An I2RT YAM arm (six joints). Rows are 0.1 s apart.
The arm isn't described. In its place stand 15 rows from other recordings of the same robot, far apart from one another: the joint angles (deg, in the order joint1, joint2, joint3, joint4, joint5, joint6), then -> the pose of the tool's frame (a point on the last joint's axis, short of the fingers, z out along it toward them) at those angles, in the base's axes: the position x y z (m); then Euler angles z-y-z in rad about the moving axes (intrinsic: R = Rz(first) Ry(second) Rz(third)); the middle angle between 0 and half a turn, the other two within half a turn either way.
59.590 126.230 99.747 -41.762 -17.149 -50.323 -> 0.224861 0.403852 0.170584 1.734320 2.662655 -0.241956
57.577 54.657 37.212 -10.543 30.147 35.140 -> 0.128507 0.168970 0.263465 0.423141 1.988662 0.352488
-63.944 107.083 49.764 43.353 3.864 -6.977 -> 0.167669 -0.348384 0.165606 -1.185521 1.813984 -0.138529
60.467 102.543 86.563 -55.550 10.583 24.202 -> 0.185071 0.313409 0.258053 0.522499 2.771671 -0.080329
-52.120 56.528 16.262 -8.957 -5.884 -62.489 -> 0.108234 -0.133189 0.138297 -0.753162 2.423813 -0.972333
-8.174 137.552 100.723 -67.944 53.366 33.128 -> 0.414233 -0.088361 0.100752 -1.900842 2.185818 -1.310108
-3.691 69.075 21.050 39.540 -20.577 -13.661 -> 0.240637 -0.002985 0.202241 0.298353 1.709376 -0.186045
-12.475 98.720 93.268 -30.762 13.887 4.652 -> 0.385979 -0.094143 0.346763 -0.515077 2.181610 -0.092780
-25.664 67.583 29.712 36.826 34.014 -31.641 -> 0.219462 -0.127544 0.252626 -1.041655 1.585914 -0.562443
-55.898 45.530 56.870 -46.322 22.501 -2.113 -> 0.073410 -0.132718 0.347618 -1.443702 2.129012 -0.298530
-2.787 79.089 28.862 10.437 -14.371 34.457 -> 0.256368 -0.003634 0.153383 0.273208 2.239475 0.805236
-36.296 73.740 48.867 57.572 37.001 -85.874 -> 0.212818 -0.182890 0.373662 -1.363808 1.124711 -1.130098
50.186 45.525 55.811 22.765 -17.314 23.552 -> 0.091685 0.126537 0.463557 1.231974 1.023157 0.219782
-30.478 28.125 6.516 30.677 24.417 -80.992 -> 0.115030 -0.084774 0.220279 -0.962852 1.426789 -1.347697
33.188 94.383 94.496 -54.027 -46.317 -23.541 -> 0.273061 0.209368 0.357540 1.637627 2.162953 0.370628
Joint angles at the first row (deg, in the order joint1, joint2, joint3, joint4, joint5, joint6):
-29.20 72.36 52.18 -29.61 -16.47 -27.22
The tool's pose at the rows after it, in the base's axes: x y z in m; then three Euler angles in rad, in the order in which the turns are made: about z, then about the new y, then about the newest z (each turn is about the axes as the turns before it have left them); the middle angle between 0 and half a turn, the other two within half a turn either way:
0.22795 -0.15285 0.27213 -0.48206 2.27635 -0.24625
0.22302 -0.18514 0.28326 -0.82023 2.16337 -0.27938
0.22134 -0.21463 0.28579 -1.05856 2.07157 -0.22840
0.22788 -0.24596 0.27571 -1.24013 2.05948 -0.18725
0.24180 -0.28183 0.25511 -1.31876 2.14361 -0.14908
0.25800 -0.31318 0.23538 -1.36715 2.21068 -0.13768
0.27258 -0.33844 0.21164 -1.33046 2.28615 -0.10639
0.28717 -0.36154 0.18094 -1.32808 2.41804 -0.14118
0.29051 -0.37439 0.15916 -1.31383 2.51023 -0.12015
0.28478 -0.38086 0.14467 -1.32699 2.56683 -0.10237
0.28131 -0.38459 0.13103 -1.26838 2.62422 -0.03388
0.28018 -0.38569 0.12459 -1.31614 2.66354 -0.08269
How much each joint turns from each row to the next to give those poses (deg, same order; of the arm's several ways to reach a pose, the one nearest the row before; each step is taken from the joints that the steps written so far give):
-5.32 0.02 1.50 7.68 11.22 8.62
-4.35 1.84 1.59 6.65 11.98 7.15
-3.42 3.57 1.55 6.29 9.31 7.42
-2.52 6.82 3.48 2.64 6.94 6.33
-2.37 9.68 6.79 -2.70 0.57 5.48
-1.33 9.07 7.45 -2.76 -0.04 3.22
-1.05 7.93 6.19 -1.82 -3.71 1.14
-0.71 9.13 8.49 -6.68 -3.04 -0.29
-0.88 5.23 4.52 -4.06 -2.80 1.14
-1.12 2.23 1.00 -1.83 -1.31 1.42
-0.84 1.91 0.58 -1.13 -3.12 0.81
-0.15 1.34 1.28 -2.50 0.46 -0.09

